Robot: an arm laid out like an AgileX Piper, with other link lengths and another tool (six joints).
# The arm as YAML. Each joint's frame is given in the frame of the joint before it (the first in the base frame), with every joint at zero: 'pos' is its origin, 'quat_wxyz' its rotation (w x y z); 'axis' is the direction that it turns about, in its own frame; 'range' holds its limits. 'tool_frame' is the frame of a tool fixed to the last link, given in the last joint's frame.
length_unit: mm
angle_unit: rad
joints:
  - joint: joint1
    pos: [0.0, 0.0, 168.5]
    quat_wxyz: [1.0, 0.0, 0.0, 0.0]
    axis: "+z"
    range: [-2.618, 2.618]
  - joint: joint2
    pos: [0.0, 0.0, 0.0]
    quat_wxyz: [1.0, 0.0, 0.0, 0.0]
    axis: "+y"
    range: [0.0, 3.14]
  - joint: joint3
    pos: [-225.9, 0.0, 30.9]
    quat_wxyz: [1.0, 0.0, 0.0, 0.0]
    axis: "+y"
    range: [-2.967, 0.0]
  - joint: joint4
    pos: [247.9, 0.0, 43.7]
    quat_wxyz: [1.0, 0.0, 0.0, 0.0]
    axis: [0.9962, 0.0, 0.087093]
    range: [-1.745, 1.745]
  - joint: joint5
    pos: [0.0, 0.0, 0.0]
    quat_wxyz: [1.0, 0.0, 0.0, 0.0]
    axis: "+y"
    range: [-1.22, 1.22]
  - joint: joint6
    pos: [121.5, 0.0, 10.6]
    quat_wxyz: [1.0, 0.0, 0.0, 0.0]
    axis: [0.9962, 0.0, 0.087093]
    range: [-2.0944, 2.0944]
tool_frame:
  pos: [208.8, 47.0, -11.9]
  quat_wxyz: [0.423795, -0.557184, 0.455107, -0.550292]
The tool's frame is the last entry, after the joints.
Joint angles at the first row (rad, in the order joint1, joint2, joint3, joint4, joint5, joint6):
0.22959 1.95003 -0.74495 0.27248 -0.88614 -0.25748
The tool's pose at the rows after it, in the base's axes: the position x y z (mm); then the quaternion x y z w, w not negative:
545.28 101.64 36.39 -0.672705 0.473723 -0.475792 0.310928
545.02 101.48 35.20 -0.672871 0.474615 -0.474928 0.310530
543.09 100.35 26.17 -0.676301 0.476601 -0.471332 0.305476
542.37 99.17 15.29 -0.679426 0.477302 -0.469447 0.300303
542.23 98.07 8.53 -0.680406 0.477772 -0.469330 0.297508
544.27 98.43 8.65 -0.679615 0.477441 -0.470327 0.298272
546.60 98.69 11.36 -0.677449 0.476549 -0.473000 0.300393
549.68 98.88 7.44 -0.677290 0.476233 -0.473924 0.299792
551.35 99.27 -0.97 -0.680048 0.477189 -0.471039 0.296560
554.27 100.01 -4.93 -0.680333 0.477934 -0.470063 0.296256
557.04 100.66 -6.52 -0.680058 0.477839 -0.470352 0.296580
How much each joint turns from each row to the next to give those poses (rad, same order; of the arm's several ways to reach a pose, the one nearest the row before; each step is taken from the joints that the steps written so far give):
-0.00002 -0.00002 0.00001 -0.00002 0.00001 0.00205
0.00002 0.00223 0.00001 0.00066 -0.00001 0.00130
-0.00002 0.01864 -0.00003 0.00163 -0.00418 0.00000
0.00001 0.03325 -0.00639 0.00000 -0.01539 0.00000
0.00002 0.02443 -0.00477 0.00049 -0.01526 0.00088
0.00000 0.00752 -0.00878 -0.00001 -0.00180 0.00001
-0.00001 0.00239 -0.00636 0.00000 -0.00440 -0.00001
0.00000 0.02504 -0.01762 -0.00001 -0.00829 0.00001
0.00000 0.02929 -0.01886 0.00001 0.00003 0.00000
0.00000 0.02137 -0.01896 -0.00001 -0.00003 0.00166
0.00001 0.01404 -0.01509 0.00002 0.00000 -0.00001

